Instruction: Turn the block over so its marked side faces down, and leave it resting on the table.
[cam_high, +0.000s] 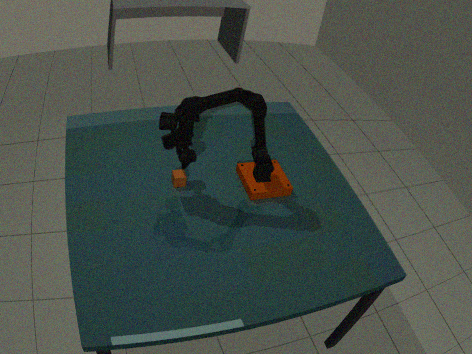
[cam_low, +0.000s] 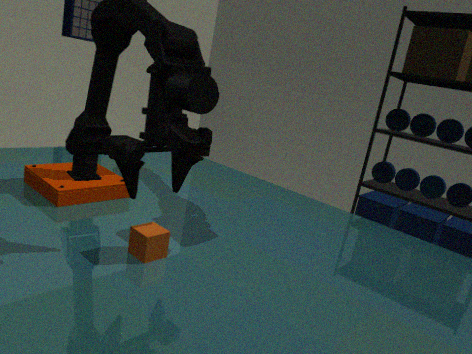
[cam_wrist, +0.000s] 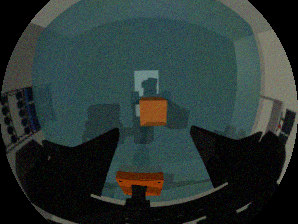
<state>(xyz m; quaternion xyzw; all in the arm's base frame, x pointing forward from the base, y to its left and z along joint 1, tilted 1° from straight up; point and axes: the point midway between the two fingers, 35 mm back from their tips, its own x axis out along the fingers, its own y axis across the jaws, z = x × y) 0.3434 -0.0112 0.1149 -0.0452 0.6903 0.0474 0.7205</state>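
The orange block lies 1 cm behind my gripper tip and 9 cm below it.
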